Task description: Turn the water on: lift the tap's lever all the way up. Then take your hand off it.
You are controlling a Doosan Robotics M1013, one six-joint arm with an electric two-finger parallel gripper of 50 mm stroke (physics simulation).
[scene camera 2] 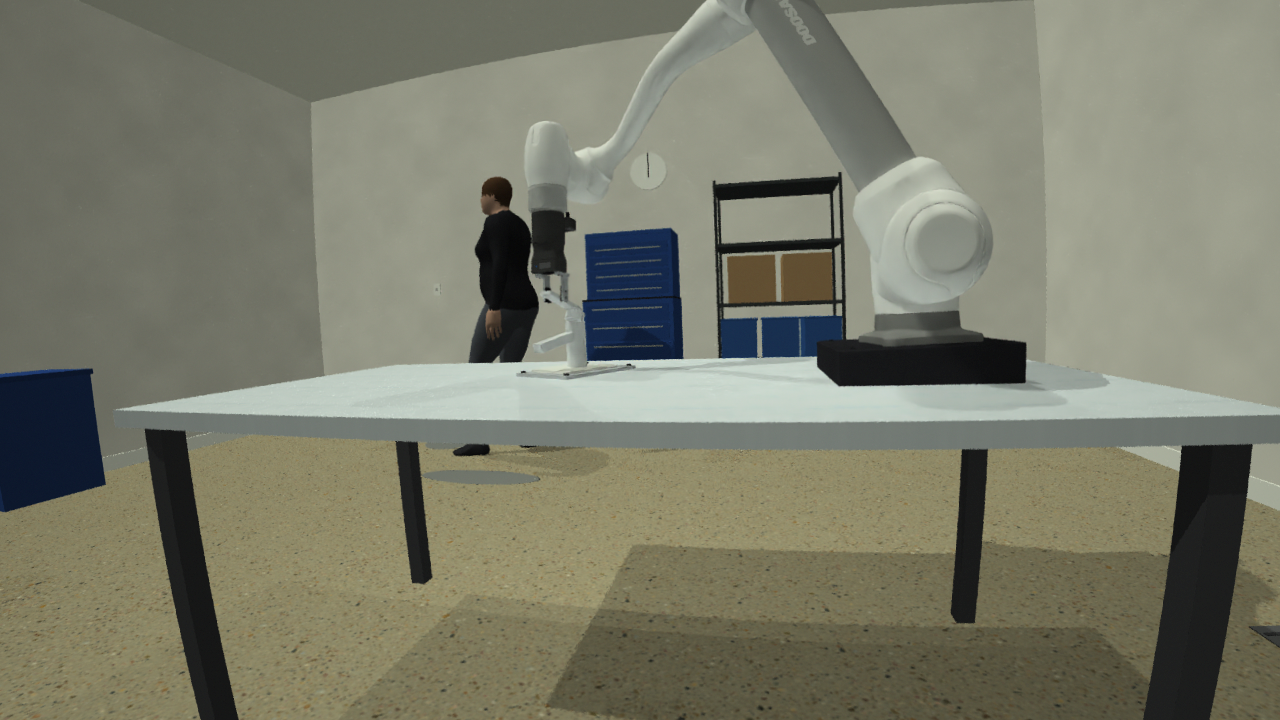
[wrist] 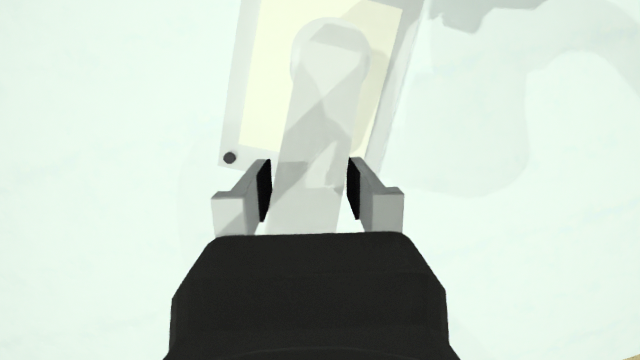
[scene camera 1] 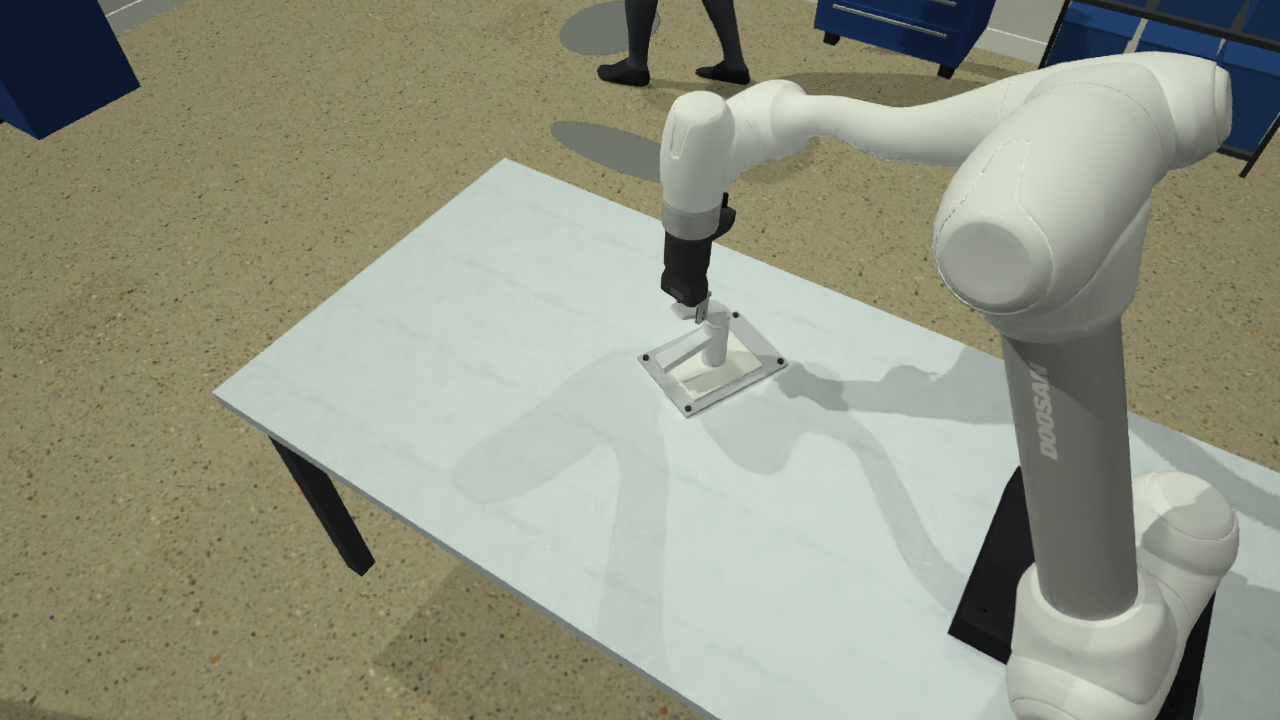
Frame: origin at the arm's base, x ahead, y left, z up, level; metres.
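Seen in the pictures: gripper, fingertip midpoint: (scene camera 2: 555, 302) (wrist: 309, 177) (scene camera 1: 690, 314); arm's base, link origin: (scene camera 2: 916, 341).
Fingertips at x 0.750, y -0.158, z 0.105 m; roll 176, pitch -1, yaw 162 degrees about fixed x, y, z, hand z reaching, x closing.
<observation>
Offsets run from my fingertips to a thing's middle. Level surfaces: height alone.
A white tap stands on the table; its upright body {0.101 m down, 0.031 m back, 0.053 m right} (scene camera 1: 716, 347) (scene camera 2: 578, 347) rises from a pale framed base plate (scene camera 1: 660, 381) (wrist: 241, 85). The spout {0.092 m down, 0.005 m ahead, 0.007 m left} (scene camera 1: 685, 351) (scene camera 2: 551, 342) points out to the left. The tap's flat lever {0.014 m down, 0.013 m back, 0.021 m right} (scene camera 2: 571, 308) (wrist: 320, 120) sits on top of the body. In scene camera 2 it slants upward from the body to its free end. My gripper (scene camera 1: 700, 312) (scene camera 2: 555, 291) (wrist: 309, 177) points down and is shut on the lever, with one finger on each side of it. The lever's free end is hidden under the gripper body in the wrist view.
The tap stands on a long pale table {0.170 m down} (scene camera 1: 402, 358) (scene camera 2: 358, 394). The arm's black base block (scene camera 2: 921, 362) is at the table's right. A person (scene camera 2: 505, 268) stands beyond the table. Blue drawer cabinets (scene camera 2: 631, 266) and a shelf rack (scene camera 2: 778, 187) stand along the back wall.
</observation>
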